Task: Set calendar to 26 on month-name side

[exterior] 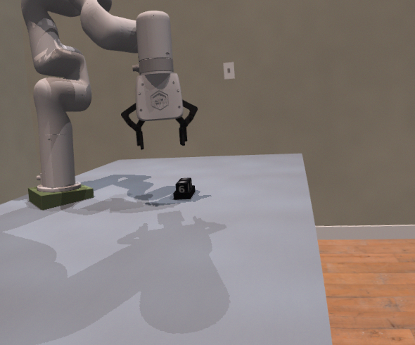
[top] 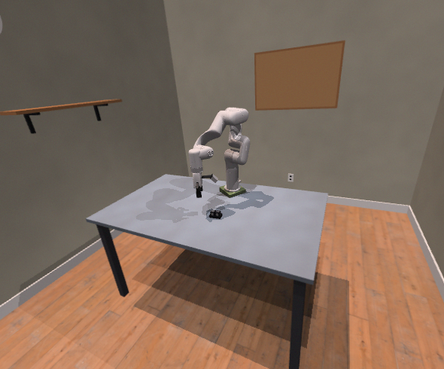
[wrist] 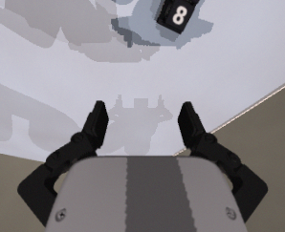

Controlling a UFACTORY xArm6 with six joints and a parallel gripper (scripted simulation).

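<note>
The black cube lies 10 mm behind my hand, 90 mm to the left of it and 130 mm below it. Also, from my hand: black calendar tray 10 mm behind, 100 mm to the left, 140 mm below.
</note>
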